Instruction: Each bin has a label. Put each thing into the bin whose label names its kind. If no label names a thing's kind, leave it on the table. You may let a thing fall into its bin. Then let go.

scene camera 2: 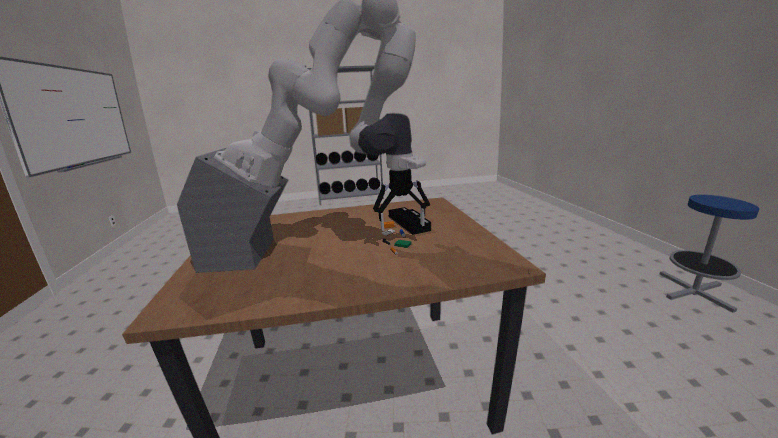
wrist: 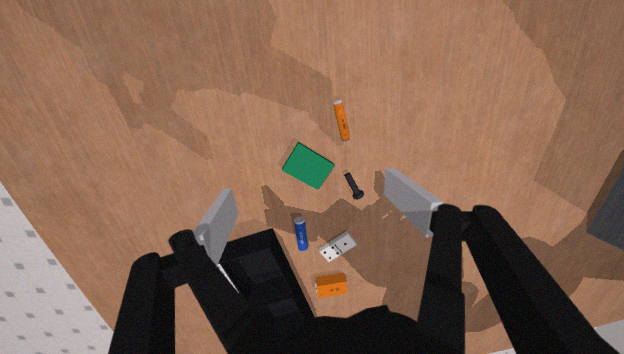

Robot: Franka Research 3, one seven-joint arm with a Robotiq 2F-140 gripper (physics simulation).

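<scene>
My gripper [scene camera 2: 402,225] [wrist: 311,191] is open and empty, above the small things. A black bolt [scene camera 2: 386,241] [wrist: 354,185] lies near a flat green block [scene camera 2: 402,243] [wrist: 308,166]. A thin orange cylinder [scene camera 2: 393,250] [wrist: 342,121] lies beyond them in the wrist view. A blue battery [scene camera 2: 401,232] [wrist: 301,234] lies beside the black divided bin tray [wrist: 252,239]. A white domino [scene camera 2: 388,231] [wrist: 338,247] lies beside the battery, and an orange box-shaped battery [scene camera 2: 389,224] [wrist: 331,286] lies below it in the wrist view. The left finger partly hides the tray; its labels are unreadable.
The wooden table [scene camera 2: 348,282] [wrist: 450,100] carries the arm's grey pedestal [scene camera 2: 223,217] at the left in the scene view. Behind the table stands a rack with black round weights. A blue stool [scene camera 2: 723,206] stands on the floor at the right.
</scene>
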